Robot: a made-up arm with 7 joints.
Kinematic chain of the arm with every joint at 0, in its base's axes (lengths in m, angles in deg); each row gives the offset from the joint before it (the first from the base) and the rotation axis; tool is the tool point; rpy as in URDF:
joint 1: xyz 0 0 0.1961 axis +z
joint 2: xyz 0 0 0 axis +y
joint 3: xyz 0 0 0.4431 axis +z
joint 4: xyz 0.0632 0 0 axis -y
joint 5: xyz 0.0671 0 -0.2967 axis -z
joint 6: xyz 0 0 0 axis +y
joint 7: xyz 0.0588 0 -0.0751 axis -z
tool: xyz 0 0 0 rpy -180 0 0
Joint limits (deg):
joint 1: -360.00..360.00
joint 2: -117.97..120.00
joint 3: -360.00..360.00
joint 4: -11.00..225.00
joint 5: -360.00..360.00
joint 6: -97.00..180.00
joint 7: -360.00..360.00
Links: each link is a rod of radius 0.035 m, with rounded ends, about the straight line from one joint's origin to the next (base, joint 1, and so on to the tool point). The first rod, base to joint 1, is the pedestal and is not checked.
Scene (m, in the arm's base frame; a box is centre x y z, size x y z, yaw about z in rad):
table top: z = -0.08
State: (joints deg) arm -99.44 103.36 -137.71 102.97 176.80 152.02 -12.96
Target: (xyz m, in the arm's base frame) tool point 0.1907 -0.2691 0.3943
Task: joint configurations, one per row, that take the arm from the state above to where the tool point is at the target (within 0.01 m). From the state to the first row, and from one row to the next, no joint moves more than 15 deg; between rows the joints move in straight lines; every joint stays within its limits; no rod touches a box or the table.
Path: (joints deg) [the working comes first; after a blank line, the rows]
Joints at the target: -54.93 107.89 -176.86 19.29 191.73 154.52 -12.96
Straight joint move there: clear.

1: -92.02 104.12 -144.23 89.02 179.29 152.44 -12.96
2: -84.60 104.87 -150.76 75.08 181.78 152.85 -12.96
3: -77.19 105.63 -157.28 61.13 184.26 153.27 -12.96
4: -69.77 106.38 -163.81 47.19 186.75 153.69 -12.96
5: -62.35 107.14 -170.33 33.24 189.24 154.10 -12.96
6: -54.93 107.89 -176.86 19.29 191.73 154.52 -12.96

